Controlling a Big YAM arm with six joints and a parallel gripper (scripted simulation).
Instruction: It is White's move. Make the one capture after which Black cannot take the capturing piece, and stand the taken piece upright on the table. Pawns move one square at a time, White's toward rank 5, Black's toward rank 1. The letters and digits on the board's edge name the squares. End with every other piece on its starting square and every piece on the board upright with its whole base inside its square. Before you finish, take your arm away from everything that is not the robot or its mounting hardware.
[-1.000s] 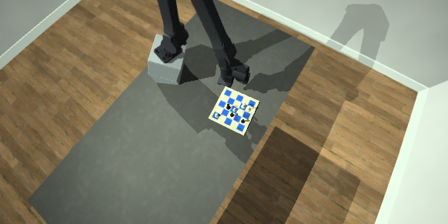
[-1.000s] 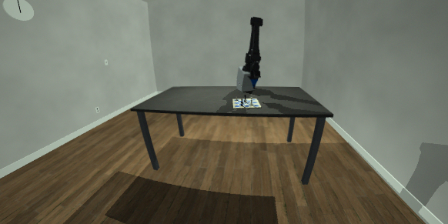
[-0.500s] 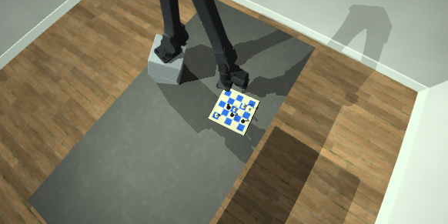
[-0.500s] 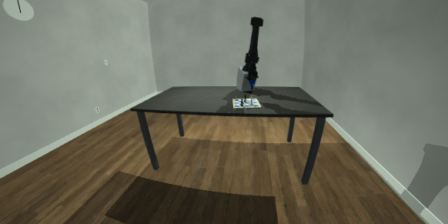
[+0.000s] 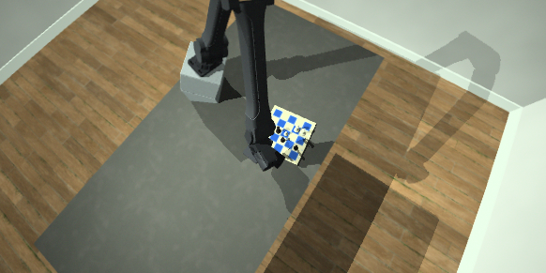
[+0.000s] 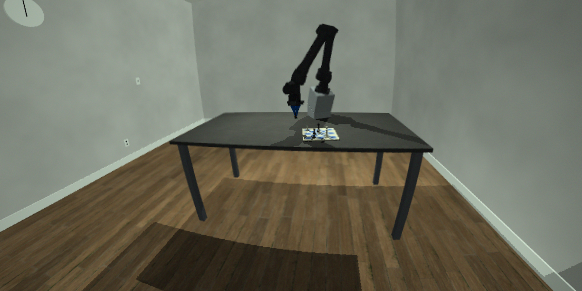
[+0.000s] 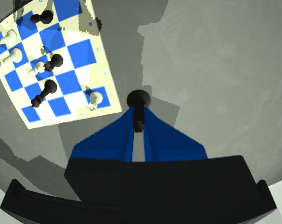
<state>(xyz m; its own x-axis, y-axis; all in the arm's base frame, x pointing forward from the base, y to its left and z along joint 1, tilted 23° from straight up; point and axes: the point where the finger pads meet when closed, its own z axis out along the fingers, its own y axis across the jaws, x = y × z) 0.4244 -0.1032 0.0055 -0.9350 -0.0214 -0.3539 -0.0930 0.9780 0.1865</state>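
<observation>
Right now my hand is 50 mm past the white piece, 60 mm to the right of it and 100 mm above it. Round my hand: black piece: 10 mm below; cream chessboard: 160 mm to the left, 120 mm below.
</observation>
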